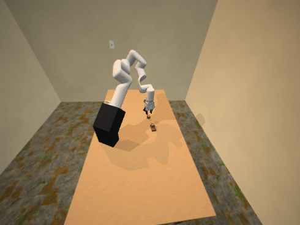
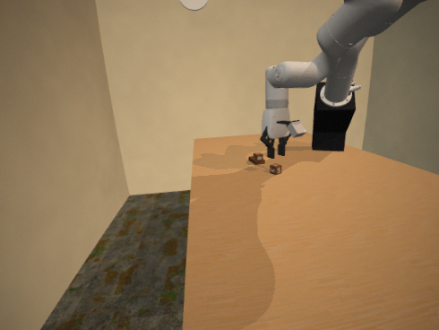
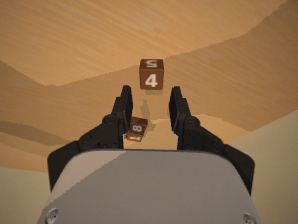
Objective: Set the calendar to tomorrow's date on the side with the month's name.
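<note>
Now: hand 7 cm above the brown digit cube.
</note>
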